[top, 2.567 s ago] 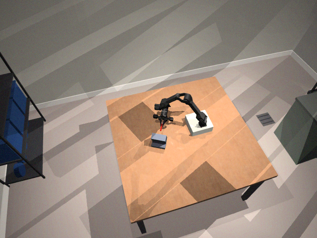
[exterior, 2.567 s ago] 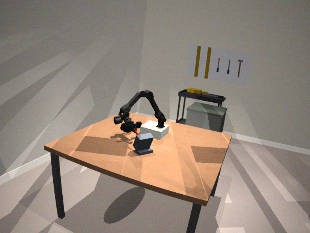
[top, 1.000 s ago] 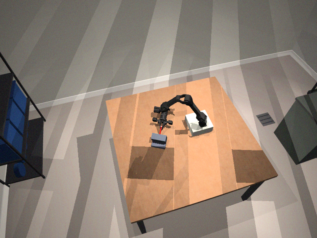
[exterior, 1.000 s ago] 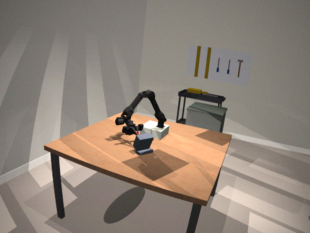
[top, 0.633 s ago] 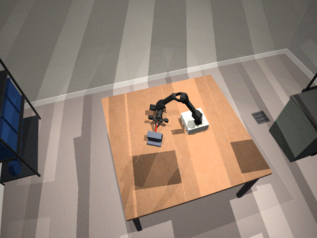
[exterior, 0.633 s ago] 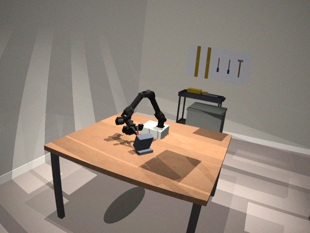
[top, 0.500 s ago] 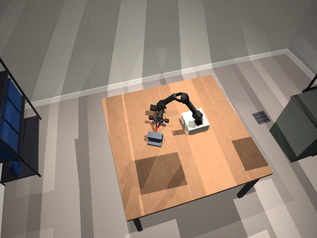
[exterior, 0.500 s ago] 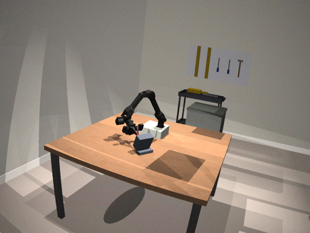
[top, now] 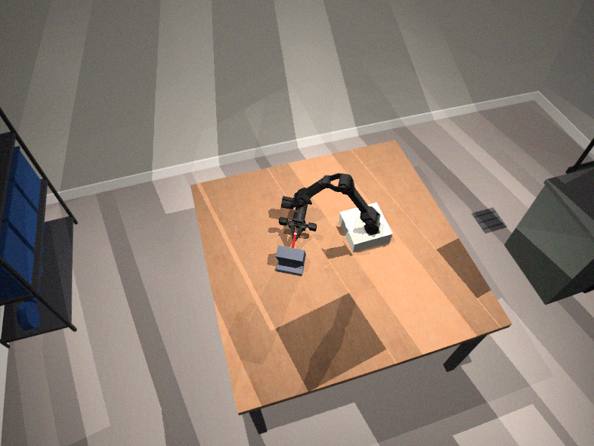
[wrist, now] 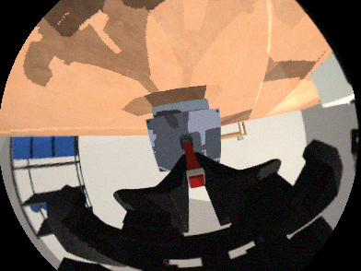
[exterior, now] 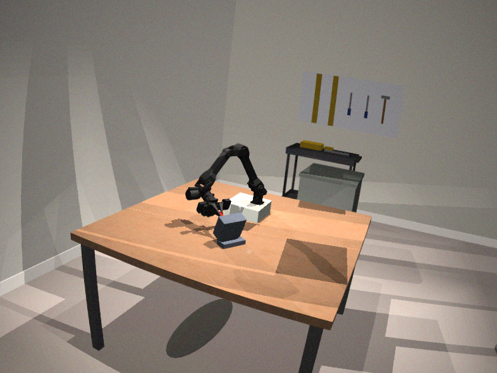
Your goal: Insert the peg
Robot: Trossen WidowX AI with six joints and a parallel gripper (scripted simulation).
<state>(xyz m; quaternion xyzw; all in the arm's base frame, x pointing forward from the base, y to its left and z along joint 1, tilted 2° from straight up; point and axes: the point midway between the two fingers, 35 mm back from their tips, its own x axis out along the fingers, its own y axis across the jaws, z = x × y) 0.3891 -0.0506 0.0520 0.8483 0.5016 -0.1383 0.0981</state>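
Right now my gripper tip is 3 cm short of the sloped panel, 6 cm to the right of it and 3 cm above it. From my gripper tip the other things lie so: red peg (1 cm behind, 1 cm to the right, 1 cm above).
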